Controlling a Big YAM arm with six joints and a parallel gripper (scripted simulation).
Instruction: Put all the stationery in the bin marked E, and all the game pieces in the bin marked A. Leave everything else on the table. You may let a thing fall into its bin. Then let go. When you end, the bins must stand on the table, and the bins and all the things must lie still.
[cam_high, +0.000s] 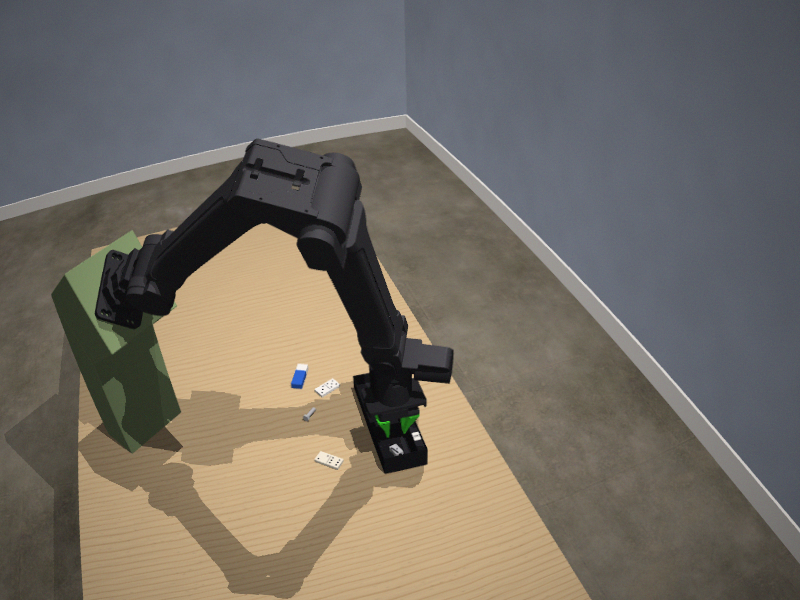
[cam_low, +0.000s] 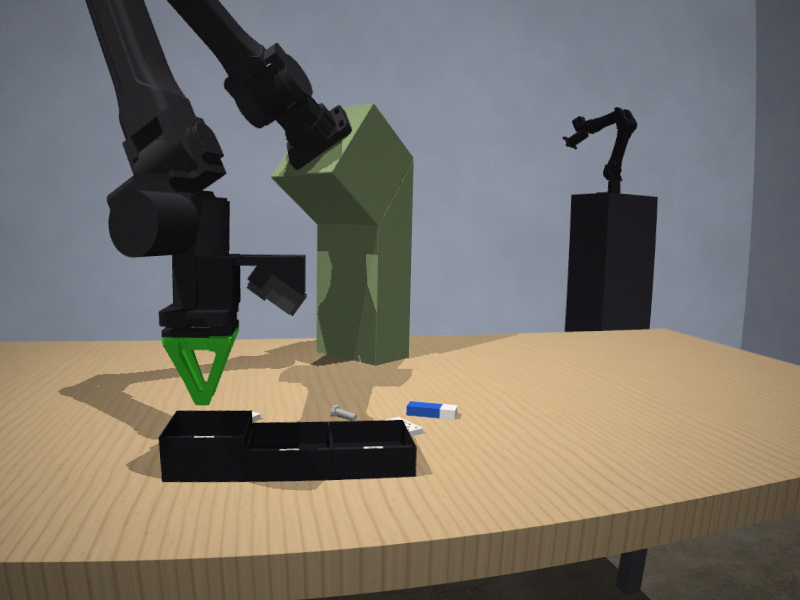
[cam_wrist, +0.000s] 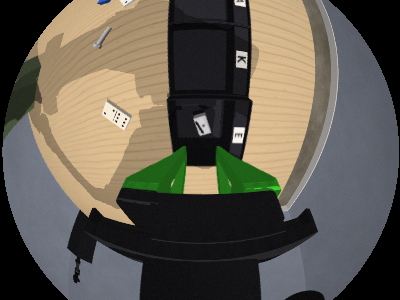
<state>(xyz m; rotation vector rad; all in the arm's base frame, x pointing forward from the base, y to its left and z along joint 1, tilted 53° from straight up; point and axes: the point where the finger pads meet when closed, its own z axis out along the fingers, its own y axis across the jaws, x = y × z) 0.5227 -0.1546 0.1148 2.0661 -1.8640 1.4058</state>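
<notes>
Now: hand 90 mm past the blue-and-white eraser, 290 mm to the right of it and 70 mm above it. Also, from my hand: grey bolt 120 mm behind, 170 mm to the left, 70 mm below; white domino 120 mm behind, 40 mm to the left, 70 mm below; joined black bins 20 mm ahead, 90 mm to the left, 50 mm below.
</notes>
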